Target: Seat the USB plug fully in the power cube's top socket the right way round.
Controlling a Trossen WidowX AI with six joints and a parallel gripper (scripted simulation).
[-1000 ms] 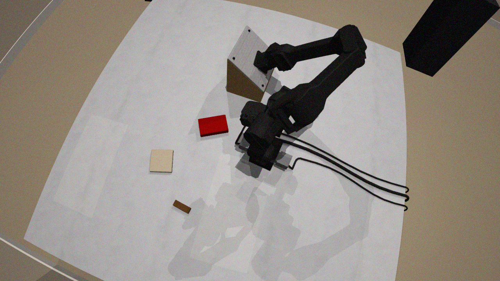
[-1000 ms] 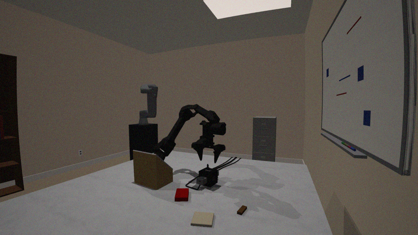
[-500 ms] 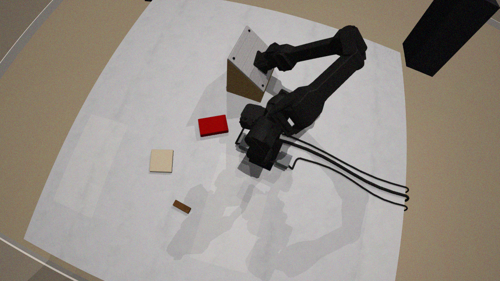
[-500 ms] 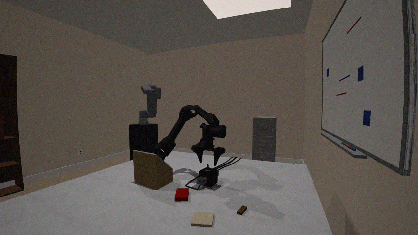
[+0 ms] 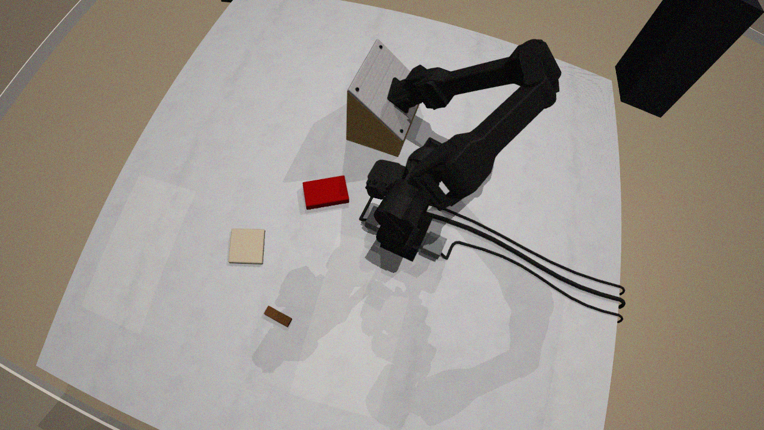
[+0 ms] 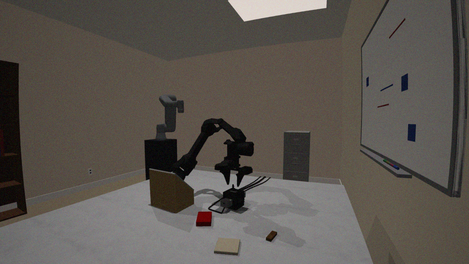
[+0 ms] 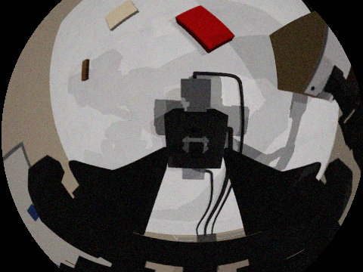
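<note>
My gripper tip is 20 mm above the USB plug. From my gripper tip the other things lie so: red flat block: 60 mm behind, 180 mm to the right, 100 mm below; cream tile: 110 mm ahead, 310 mm to the right, 100 mm below; small brown block: 230 mm ahead, 200 mm to the right, 100 mm below.
</note>
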